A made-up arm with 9 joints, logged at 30 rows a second.
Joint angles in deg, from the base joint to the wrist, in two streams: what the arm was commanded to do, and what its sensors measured. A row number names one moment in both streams.
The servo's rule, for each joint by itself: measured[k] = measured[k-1] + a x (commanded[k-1-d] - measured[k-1]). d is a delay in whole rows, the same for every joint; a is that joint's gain. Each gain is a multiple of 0.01, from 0.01 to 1. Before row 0 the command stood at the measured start. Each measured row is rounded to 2 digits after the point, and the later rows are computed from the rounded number. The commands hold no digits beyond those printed.
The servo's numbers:
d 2
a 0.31 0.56 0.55 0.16 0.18 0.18 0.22 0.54 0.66
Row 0, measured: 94.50, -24.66, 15.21, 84.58, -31.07, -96.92, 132.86, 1.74, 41.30
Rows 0 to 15, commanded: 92.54, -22.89, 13.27, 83.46, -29.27, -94.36, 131.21, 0.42, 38.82; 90.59, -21.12, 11.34, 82.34, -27.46, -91.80, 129.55, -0.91, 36.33; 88.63, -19.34, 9.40, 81.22, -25.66, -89.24, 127.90, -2.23, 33.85; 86.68, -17.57, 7.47, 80.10, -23.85, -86.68, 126.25, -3.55, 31.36; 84.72, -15.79, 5.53, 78.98, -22.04, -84.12, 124.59, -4.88, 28.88; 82.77, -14.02, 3.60, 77.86, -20.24, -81.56, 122.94, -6.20, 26.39; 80.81, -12.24, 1.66, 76.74, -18.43, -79.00, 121.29, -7.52, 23.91; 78.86, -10.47, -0.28, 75.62, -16.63, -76.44, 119.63, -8.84, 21.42; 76.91, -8.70, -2.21, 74.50, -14.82, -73.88, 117.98, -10.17, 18.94; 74.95, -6.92, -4.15, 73.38, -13.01, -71.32, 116.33, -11.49, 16.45; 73.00, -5.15, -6.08, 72.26, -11.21, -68.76, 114.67, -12.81, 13.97; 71.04, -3.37, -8.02, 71.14, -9.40, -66.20, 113.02, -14.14, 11.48; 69.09, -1.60, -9.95, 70.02, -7.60, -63.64, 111.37, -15.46, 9.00; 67.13, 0.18, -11.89, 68.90, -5.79, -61.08, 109.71, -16.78, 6.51; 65.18, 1.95, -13.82, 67.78, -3.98, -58.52, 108.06, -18.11, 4.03; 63.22, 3.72, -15.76, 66.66, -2.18, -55.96, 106.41, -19.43, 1.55
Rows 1 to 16, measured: 94.50, -24.66, 15.21, 84.58, -31.07, -96.92, 132.86, 1.74, 41.30; 94.50, -24.66, 15.21, 84.58, -31.07, -96.92, 132.86, 1.74, 41.30; 93.89, -23.67, 14.14, 84.40, -30.75, -96.46, 132.50, 1.03, 39.66; 92.87, -22.24, 12.60, 84.07, -30.16, -95.62, 131.85, -0.02, 37.46; 91.56, -20.62, 10.84, 83.61, -29.35, -94.47, 130.98, -1.21, 35.08; 90.05, -18.91, 8.99, 83.05, -28.36, -93.07, 129.94, -2.47, 32.62; 88.40, -17.16, 7.09, 82.40, -27.22, -91.46, 128.76, -3.77, 30.15; 86.65, -15.40, 5.17, 81.67, -25.96, -89.68, 127.48, -5.08, 27.67; 84.84, -13.63, 3.24, 80.88, -24.60, -87.76, 126.12, -6.40, 25.19; 82.99, -11.86, 1.30, 80.04, -23.17, -85.72, 124.69, -7.72, 22.70; 81.11, -10.09, -0.63, 79.15, -21.67, -83.59, 123.21, -9.04, 20.22; 79.20, -8.31, -2.57, 78.23, -20.11, -81.38, 121.70, -10.36, 17.73; 77.28, -6.54, -4.50, 77.27, -18.51, -79.11, 120.15, -11.68, 15.25; 75.35, -4.76, -6.44, 76.29, -16.87, -76.79, 118.58, -13.01, 12.76; 73.41, -2.99, -8.37, 75.29, -15.20, -74.42, 116.99, -14.33, 10.28; 71.46, -1.21, -10.31, 74.27, -13.51, -72.02, 115.39, -15.65, 7.79
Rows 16 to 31, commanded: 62.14, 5.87, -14.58, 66.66, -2.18, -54.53, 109.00, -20.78, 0.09; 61.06, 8.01, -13.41, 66.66, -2.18, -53.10, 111.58, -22.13, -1.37; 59.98, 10.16, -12.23, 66.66, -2.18, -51.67, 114.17, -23.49, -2.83; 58.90, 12.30, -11.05, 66.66, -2.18, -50.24, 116.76, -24.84, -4.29; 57.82, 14.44, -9.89, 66.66, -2.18, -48.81, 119.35, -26.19, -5.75; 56.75, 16.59, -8.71, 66.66, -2.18, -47.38, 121.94, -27.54, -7.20; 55.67, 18.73, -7.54, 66.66, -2.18, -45.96, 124.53, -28.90, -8.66; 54.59, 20.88, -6.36, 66.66, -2.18, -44.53, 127.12, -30.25, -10.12; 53.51, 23.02, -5.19, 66.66, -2.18, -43.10, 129.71, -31.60, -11.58; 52.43, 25.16, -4.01, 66.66, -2.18, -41.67, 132.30, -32.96, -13.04; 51.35, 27.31, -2.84, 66.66, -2.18, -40.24, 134.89, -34.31, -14.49; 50.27, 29.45, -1.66, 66.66, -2.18, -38.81, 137.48, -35.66, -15.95; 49.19, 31.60, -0.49, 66.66, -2.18, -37.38, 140.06, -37.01, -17.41; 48.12, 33.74, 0.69, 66.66, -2.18, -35.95, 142.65, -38.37, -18.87; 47.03, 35.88, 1.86, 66.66, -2.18, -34.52, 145.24, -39.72, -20.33; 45.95, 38.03, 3.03, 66.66, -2.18, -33.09, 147.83, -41.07, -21.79
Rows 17 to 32, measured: 69.51, 0.56, -12.24, 73.23, -11.79, -69.59, 113.78, -16.98, 5.31; 67.56, 2.33, -14.18, 72.18, -10.06, -67.14, 112.16, -18.30, 2.83; 65.88, 4.31, -14.40, 71.30, -8.64, -64.87, 111.46, -19.64, 1.02; 64.39, 6.38, -13.86, 70.56, -7.48, -62.75, 111.49, -20.98, -0.56; 63.02, 8.50, -12.96, 69.94, -6.53, -60.76, 112.08, -22.34, -2.06; 61.74, 10.63, -11.91, 69.42, -5.75, -58.87, 113.11, -23.69, -3.53; 60.52, 12.76, -10.80, 68.98, -5.11, -57.06, 114.48, -25.04, -5.00; 59.35, 14.90, -9.65, 68.61, -4.58, -55.32, 116.12, -26.39, -6.45; 58.21, 17.04, -8.49, 68.30, -4.15, -53.64, 117.97, -27.75, -7.91; 57.09, 19.19, -7.32, 68.04, -3.80, -52.00, 119.98, -29.10, -9.37; 55.98, 21.33, -6.15, 67.82, -3.51, -50.40, 122.12, -30.45, -10.83; 54.88, 23.47, -4.97, 67.63, -3.27, -48.83, 124.36, -31.81, -12.29; 53.79, 25.62, -3.80, 67.47, -3.07, -47.28, 126.68, -33.16, -13.74; 52.70, 27.76, -2.62, 67.34, -2.91, -45.76, 129.06, -34.51, -15.20; 51.61, 29.91, -1.45, 67.23, -2.78, -44.25, 131.48, -35.86, -16.66; 50.53, 32.05, -0.27, 67.14, -2.67, -42.76, 133.94, -37.22, -18.12
